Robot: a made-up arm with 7 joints. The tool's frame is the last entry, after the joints.
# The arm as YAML. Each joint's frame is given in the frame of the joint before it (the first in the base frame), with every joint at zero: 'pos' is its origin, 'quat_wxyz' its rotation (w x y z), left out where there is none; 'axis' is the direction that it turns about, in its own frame. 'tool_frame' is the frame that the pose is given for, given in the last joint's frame.
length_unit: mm
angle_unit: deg
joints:
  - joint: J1
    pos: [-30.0, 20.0, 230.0]
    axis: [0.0, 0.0, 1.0]
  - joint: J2
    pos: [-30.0, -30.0, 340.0]
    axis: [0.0, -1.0, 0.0]
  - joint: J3
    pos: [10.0, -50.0, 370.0]
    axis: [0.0, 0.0, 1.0]
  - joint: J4
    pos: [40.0, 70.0, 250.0]
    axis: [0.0, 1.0, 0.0]
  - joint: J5
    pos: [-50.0, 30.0, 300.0]
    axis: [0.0, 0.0, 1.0]
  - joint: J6
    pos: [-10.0, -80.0, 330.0]
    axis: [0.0, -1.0, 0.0]
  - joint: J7
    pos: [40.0, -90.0, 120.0]
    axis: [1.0, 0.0, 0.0]
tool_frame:
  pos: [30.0, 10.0, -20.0]
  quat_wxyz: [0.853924, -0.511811, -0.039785, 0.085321]
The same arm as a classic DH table. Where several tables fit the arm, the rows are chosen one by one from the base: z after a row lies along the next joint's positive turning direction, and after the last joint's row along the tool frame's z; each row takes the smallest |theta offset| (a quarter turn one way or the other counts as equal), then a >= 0, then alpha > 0; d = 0 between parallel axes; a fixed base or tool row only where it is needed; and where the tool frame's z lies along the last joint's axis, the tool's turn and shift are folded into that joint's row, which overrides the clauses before.
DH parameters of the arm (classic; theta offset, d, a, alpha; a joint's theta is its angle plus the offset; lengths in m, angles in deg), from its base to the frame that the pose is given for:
base (fixed): -33.69 0 -0.0361 0
J1: 33.69 0.57 -0.03 90
J2: 0 0.08 0.01 -90
J3: 0 0.62 0.04 -90
J4: 0 0.1 -0.05 90
J5: 0 0.63 -0.01 90
J6: 90 0.17 0.12 90
J7: 28.6 0.0699 -0.0223 98.93
tool (fixed): 96.1 -0.0008 0 0

